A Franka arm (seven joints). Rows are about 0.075 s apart.
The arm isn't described. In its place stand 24 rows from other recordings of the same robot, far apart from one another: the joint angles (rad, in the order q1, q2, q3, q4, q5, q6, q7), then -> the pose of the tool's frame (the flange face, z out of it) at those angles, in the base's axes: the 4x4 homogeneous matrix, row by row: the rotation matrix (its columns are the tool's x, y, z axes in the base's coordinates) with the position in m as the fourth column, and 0 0 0 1 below.
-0.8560, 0.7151, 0.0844, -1.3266, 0.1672, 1.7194, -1.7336 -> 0.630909 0.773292 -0.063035 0.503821; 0.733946 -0.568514 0.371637 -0.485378; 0.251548 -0.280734 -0.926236 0.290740; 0 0 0 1
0.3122, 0.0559, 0.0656, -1.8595, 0.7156, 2.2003, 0.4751 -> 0.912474 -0.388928 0.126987 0.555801; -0.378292 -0.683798 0.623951 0.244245; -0.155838 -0.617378 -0.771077 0.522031; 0 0 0 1
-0.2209, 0.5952, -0.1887, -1.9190, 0.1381, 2.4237, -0.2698 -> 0.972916 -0.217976 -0.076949 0.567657; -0.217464 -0.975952 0.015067 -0.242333; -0.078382 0.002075 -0.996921 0.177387; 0 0 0 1
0.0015, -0.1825, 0.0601, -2.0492, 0.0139, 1.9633, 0.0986 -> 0.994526 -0.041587 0.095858 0.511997; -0.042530 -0.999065 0.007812 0.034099; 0.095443 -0.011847 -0.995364 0.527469; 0 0 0 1
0.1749, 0.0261, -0.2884, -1.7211, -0.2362, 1.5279, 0.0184 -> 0.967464 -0.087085 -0.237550 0.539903; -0.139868 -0.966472 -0.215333 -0.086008; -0.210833 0.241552 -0.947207 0.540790; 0 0 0 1
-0.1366, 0.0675, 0.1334, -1.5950, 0.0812, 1.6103, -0.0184 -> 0.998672 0.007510 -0.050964 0.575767; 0.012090 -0.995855 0.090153 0.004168; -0.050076 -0.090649 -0.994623 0.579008; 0 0 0 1
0.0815, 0.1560, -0.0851, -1.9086, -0.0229, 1.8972, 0.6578 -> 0.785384 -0.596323 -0.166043 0.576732; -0.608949 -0.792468 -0.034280 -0.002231; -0.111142 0.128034 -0.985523 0.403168; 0 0 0 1
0.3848, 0.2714, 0.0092, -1.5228, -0.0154, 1.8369, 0.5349 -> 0.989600 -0.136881 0.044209 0.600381; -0.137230 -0.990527 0.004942 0.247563; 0.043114 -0.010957 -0.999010 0.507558; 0 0 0 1
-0.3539, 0.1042, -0.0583, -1.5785, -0.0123, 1.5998, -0.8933 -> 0.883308 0.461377 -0.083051 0.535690; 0.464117 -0.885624 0.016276 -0.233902; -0.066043 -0.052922 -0.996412 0.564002; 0 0 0 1
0.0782, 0.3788, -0.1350, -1.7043, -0.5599, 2.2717, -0.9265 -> 0.394426 0.890726 0.225911 0.675593; 0.849033 -0.259198 -0.460390 -0.042121; -0.351526 0.373396 -0.858490 0.397194; 0 0 0 1
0.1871, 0.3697, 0.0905, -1.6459, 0.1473, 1.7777, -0.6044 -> 0.659278 0.702406 -0.268289 0.607698; 0.745015 -0.658416 0.106961 0.180638; -0.101516 -0.270396 -0.957382 0.384469; 0 0 0 1
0.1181, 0.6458, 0.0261, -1.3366, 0.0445, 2.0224, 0.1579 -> 0.998794 -0.036877 0.032404 0.725853; -0.038797 -0.997397 0.060775 0.103767; 0.030079 -0.061959 -0.997625 0.354506; 0 0 0 1
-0.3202, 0.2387, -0.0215, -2.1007, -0.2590, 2.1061, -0.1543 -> 0.961604 -0.007576 -0.274338 0.514437; -0.048161 -0.988765 -0.141507 -0.195653; -0.270184 0.149286 -0.951165 0.289687; 0 0 0 1
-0.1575, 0.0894, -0.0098, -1.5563, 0.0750, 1.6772, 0.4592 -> 0.806218 -0.590016 0.043524 0.583829; -0.591600 -0.803416 0.067327 -0.090970; -0.004756 -0.080030 -0.996781 0.589998; 0 0 0 1
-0.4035, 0.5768, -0.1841, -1.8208, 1.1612, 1.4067, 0.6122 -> -0.000072 -0.991368 0.131110 0.540918; -0.240647 0.127274 0.962232 -0.218891; -0.970613 -0.031482 -0.238579 0.236760; 0 0 0 1
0.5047, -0.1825, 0.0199, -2.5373, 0.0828, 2.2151, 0.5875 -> 0.981924 -0.115161 -0.150214 0.367668; -0.118673 -0.992826 -0.014600 0.215704; -0.147455 0.032162 -0.988546 0.327836; 0 0 0 1
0.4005, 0.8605, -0.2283, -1.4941, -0.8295, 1.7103, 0.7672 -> 0.986419 -0.061977 -0.152110 0.657585; -0.163817 -0.438485 -0.883683 0.066274; -0.011930 0.896599 -0.442683 0.169976; 0 0 0 1
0.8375, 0.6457, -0.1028, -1.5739, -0.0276, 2.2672, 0.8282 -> 0.994104 -0.055121 0.093373 0.516527; -0.052929 -0.998265 -0.025799 0.479889; 0.094633 0.020704 -0.995297 0.268723; 0 0 0 1
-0.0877, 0.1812, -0.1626, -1.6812, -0.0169, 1.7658, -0.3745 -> 0.986274 0.129534 -0.102392 0.588731; 0.128030 -0.991545 -0.021155 -0.145863; -0.104267 0.007755 -0.994519 0.484002; 0 0 0 1
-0.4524, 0.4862, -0.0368, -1.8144, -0.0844, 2.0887, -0.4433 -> 0.974129 0.003999 -0.225958 0.550797; 0.008124 -0.999817 0.017327 -0.296411; -0.225848 -0.018714 -0.973983 0.256571; 0 0 0 1
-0.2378, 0.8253, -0.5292, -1.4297, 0.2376, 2.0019, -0.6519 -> 0.968341 -0.107062 -0.225505 0.563481; -0.117835 -0.992422 -0.034825 -0.426669; -0.220068 0.060295 -0.973619 0.236942; 0 0 0 1
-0.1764, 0.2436, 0.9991, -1.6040, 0.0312, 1.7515, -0.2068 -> 0.537565 0.828128 -0.158834 0.447531; 0.841094 -0.513235 0.170735 0.410213; 0.059872 -0.225376 -0.972431 0.543144; 0 0 0 1
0.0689, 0.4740, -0.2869, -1.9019, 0.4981, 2.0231, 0.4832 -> 0.512437 -0.837629 -0.189172 0.587954; -0.759335 -0.544872 0.355704 -0.095997; -0.401022 -0.038631 -0.915253 0.238065; 0 0 0 1
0.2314, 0.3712, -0.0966, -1.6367, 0.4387, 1.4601, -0.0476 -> 0.847576 -0.007743 -0.530617 0.585140; 0.194046 -0.926128 0.323472 0.134811; -0.493923 -0.377131 -0.783461 0.381713; 0 0 0 1
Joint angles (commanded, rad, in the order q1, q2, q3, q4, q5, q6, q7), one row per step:
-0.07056, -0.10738, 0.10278, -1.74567, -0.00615, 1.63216, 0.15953
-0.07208, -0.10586, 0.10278, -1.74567, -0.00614, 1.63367, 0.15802
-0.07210, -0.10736, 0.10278, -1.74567, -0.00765, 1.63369, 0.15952
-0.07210, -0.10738, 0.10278, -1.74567, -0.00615, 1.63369, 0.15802
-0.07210, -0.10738, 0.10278, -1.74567, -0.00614, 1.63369, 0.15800
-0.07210, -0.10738, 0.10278, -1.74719, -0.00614, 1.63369, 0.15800
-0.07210, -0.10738, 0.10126, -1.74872, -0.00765, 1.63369, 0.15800
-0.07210, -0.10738, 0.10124, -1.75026, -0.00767, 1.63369, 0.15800
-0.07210, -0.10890, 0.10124, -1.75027, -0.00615, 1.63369, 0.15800
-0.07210, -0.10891, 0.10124, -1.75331, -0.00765, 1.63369, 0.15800
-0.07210, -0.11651, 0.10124, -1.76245, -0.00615, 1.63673, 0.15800
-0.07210, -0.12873, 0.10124, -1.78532, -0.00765, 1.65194, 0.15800
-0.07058, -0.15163, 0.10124, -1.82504, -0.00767, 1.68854, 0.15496
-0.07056, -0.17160, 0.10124, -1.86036, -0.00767, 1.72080, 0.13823
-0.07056, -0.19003, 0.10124, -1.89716, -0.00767, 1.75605, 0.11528
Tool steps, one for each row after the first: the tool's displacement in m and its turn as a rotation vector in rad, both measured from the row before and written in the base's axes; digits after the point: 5 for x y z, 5 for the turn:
0.00060, -0.00082, -0.00066, 0.00017, 0.00003, 0.00001
-0.00040, -0.00013, 0.00079, -0.00162, -0.00159, -0.00142
-0.00001, 0.00015, 0.00001, 0.00150, 0.00005, 0.00140
0.00000, 0.00000, 0.00000, 0.00001, 0.00000, 0.00002
-0.00008, -0.00001, -0.00072, -0.00005, 0.00152, -0.00002
-0.00005, -0.00100, -0.00072, -0.00139, 0.00147, -0.00142
-0.00008, -0.00002, -0.00073, -0.00006, 0.00154, -0.00004
-0.00041, 0.00018, 0.00078, 0.00141, -0.00146, -0.00011
-0.00016, -0.00017, -0.00144, -0.00158, 0.00299, 0.00008
-0.00221, 0.00025, -0.00014, 0.00078, -0.00144, -0.00016
-0.00290, -0.00001, -0.00325, -0.00258, -0.00457, 0.00013
-0.00456, 0.00106, -0.00401, -0.00173, -0.01965, 0.00480
-0.00409, 0.00020, -0.00391, -0.00186, -0.01647, 0.01694
-0.00363, 0.00013, -0.00523, -0.00223, -0.01626, 0.02316

